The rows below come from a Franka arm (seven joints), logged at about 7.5 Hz.
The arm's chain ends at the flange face. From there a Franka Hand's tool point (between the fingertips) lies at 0.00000 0.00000 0.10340 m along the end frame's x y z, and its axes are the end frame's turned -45 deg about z.
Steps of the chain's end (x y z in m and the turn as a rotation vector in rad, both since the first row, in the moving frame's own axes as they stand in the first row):
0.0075, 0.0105, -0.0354, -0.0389, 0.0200, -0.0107
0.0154, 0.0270, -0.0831, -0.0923, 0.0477, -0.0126
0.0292, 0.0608, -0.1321, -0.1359, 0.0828, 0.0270
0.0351, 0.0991, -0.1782, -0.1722, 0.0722, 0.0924
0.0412, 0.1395, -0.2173, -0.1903, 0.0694, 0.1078
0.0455, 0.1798, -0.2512, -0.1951, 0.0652, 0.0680
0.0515, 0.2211, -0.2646, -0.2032, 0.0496, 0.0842
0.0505, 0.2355, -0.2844, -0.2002, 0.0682, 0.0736
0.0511, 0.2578, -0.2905, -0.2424, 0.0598, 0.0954
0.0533, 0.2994, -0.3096, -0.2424, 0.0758, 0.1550
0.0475, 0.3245, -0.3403, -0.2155, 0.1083, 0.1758
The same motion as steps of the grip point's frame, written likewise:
-0.0035, 0.0170, -0.0355, -0.0416, -0.0134, -0.0107
-0.0114, 0.0402, -0.0837, -0.0990, -0.0315, -0.0126
-0.0264, 0.0795, -0.1334, -0.1546, -0.0375, 0.0270
-0.0533, 0.1123, -0.1800, -0.1728, -0.0707, 0.0924
-0.0793, 0.1461, -0.2194, -0.1836, -0.0855, 0.1078
-0.1050, 0.1779, -0.2534, -0.1841, -0.0919, 0.0680
-0.1318, 0.2106, -0.2669, -0.1788, -0.1086, 0.0842
-0.1411, 0.2213, -0.2867, -0.1898, -0.0933, 0.0736
-0.1604, 0.2396, -0.2937, -0.2137, -0.1291, 0.0954
-0.1878, 0.2714, -0.3129, -0.2250, -0.1178, 0.1550
-0.2057, 0.2857, -0.3433, -0.2290, -0.0758, 0.1758

